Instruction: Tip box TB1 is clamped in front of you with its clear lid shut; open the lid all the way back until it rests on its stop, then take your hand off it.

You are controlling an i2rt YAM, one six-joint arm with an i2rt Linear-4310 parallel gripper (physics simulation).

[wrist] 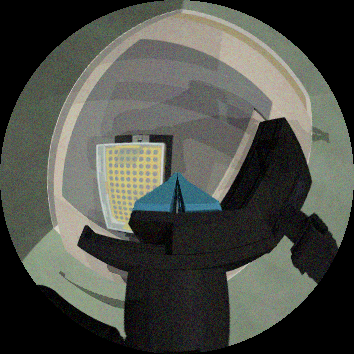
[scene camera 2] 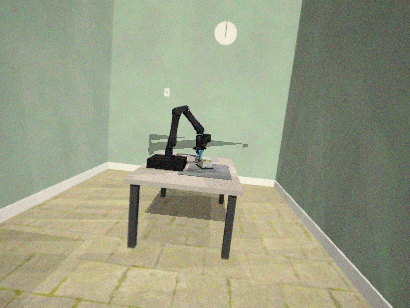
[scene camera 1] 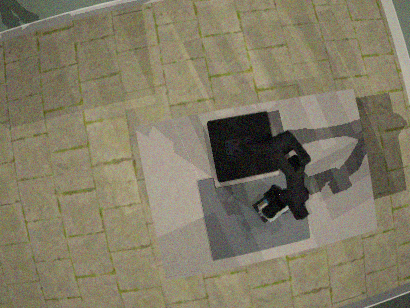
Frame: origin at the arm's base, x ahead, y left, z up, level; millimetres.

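Where they show: gripper, between the fingertips: (wrist: 176, 176) (scene camera 2: 199, 159) (scene camera 1: 264, 199); arm's base, origin of its link: (wrist: 282, 213) (scene camera 2: 168, 157) (scene camera 1: 246, 145).
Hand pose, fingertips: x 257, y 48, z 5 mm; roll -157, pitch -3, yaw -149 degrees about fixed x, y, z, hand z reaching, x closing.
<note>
Each offset is from my fingertips to the top centre of the thing. "*": to the spot under its first point. Level surfaces: height alone.
Tip box TB1 @[41 mm ahead, 48 mm left, 6 mm up] (wrist: 132, 180) (scene camera 2: 205, 163) (scene camera 1: 276, 217) sits upright on the grey mat @[71 mm down] (wrist: 150, 65) (scene camera 1: 225, 240), with a yellow rack of grey round spots. The clear lid @[* 75 mm ahead, 60 mm left, 6 mm up] (wrist: 101, 187) appears to lie shut over the rack, its pale rim showing in the wrist view. A dark clamp @[* 22 mm ahead, 20 mm right, 63 mm down] (wrist: 169, 150) shows behind and beside the box. My gripper (wrist: 176, 176) (scene camera 2: 200, 158) is shut and empty, its blue fingertips beside the box's right side in the wrist view. The fingers overlap the box's near right corner there; whether they touch it I cannot tell.
The arm's black base block (scene camera 1: 240, 150) (scene camera 2: 162, 162) stands on the pale table @[74 mm down] (scene camera 1: 170, 200) (scene camera 2: 150, 180), beside the mat. The upper arm spans the space between base and box. Shadows cross the table and mat.
</note>
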